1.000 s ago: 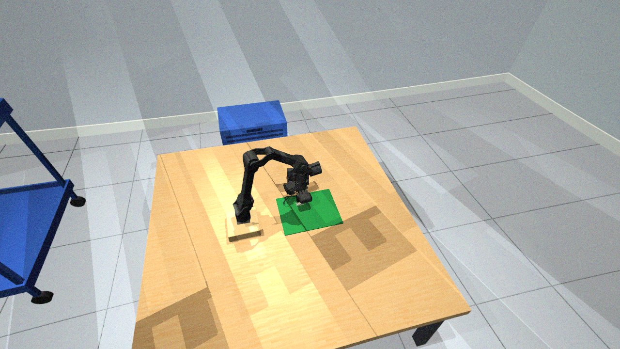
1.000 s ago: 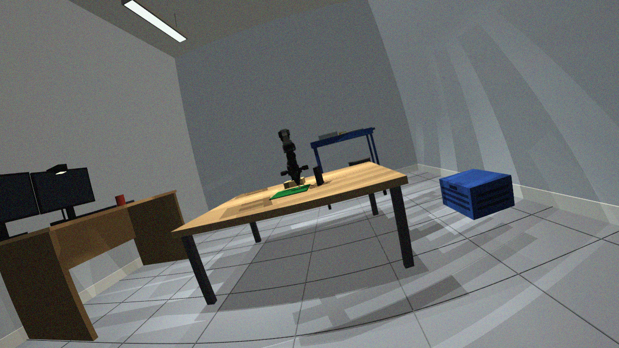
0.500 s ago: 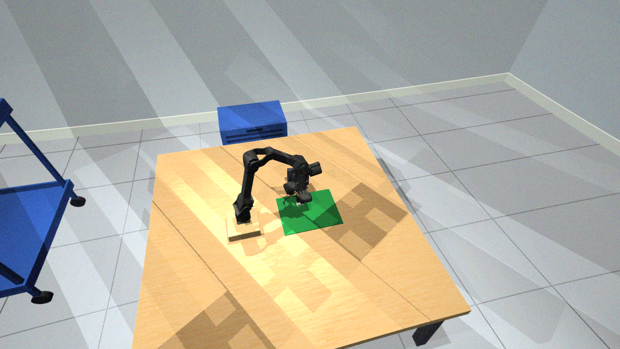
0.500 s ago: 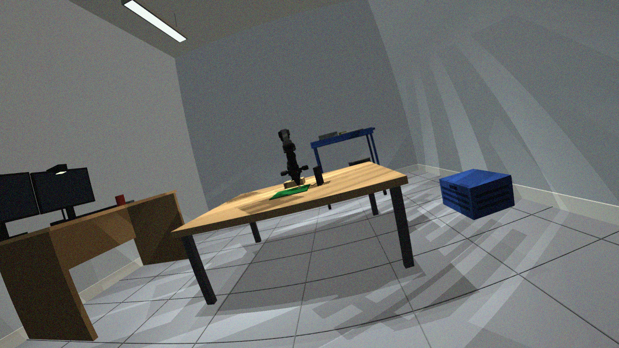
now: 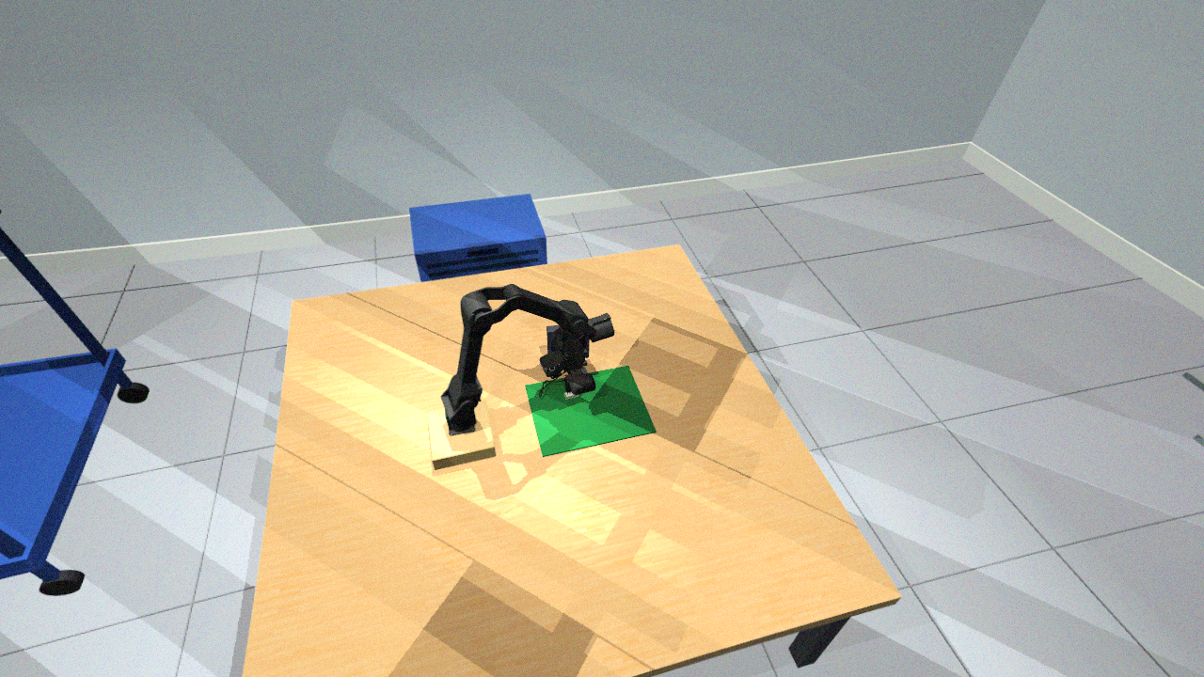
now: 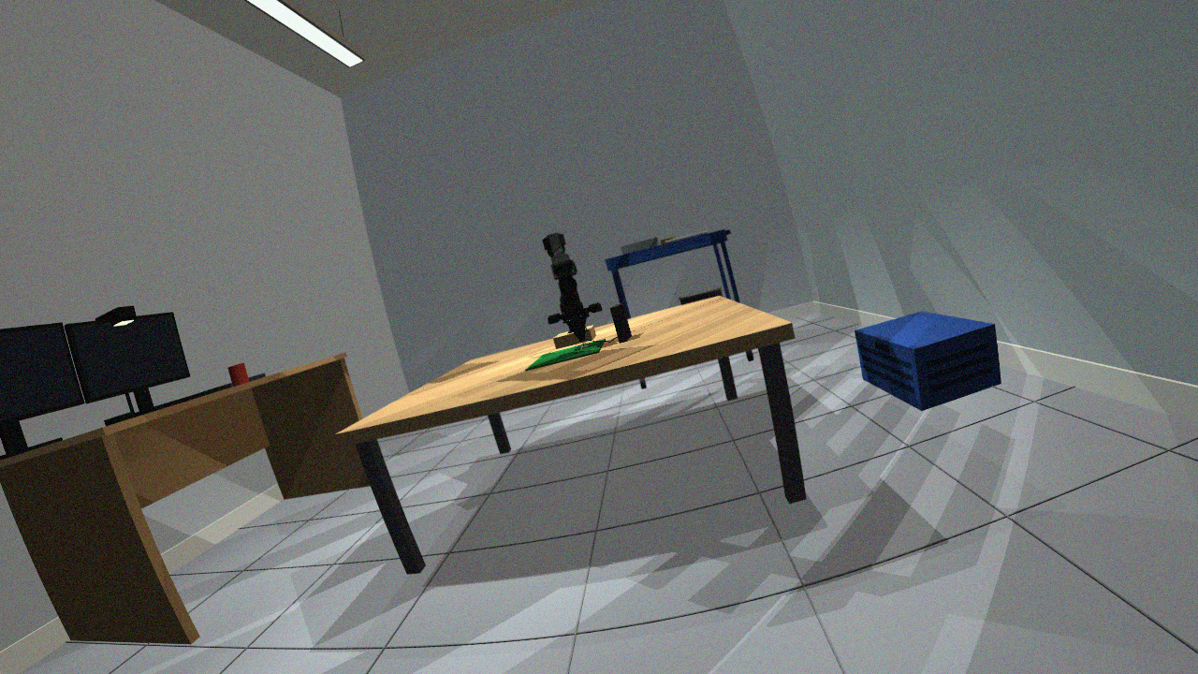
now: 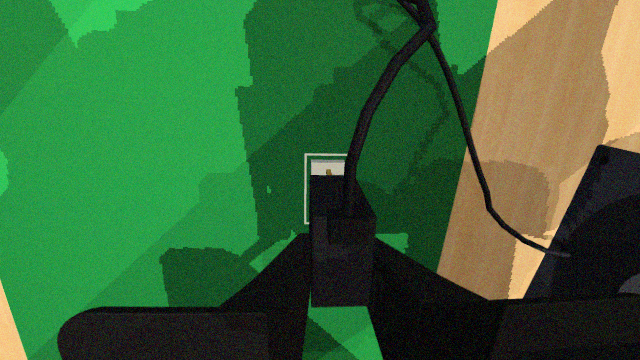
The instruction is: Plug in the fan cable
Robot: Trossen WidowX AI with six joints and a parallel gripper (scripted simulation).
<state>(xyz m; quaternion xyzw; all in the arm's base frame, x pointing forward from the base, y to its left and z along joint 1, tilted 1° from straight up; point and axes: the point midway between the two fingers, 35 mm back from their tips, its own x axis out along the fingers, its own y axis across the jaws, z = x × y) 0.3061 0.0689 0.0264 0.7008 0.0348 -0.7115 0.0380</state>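
Right now the black fan plug is 1 cm behind my gripper tip and 1 cm above it. The rest, counted from my gripper tip: white four-pin header (1 cm behind, 4 cm below); black fan (1 cm ahead, 14 cm to the left, 2 cm above); green board (3 cm ahead, 5 cm to the right, 5 cm below).
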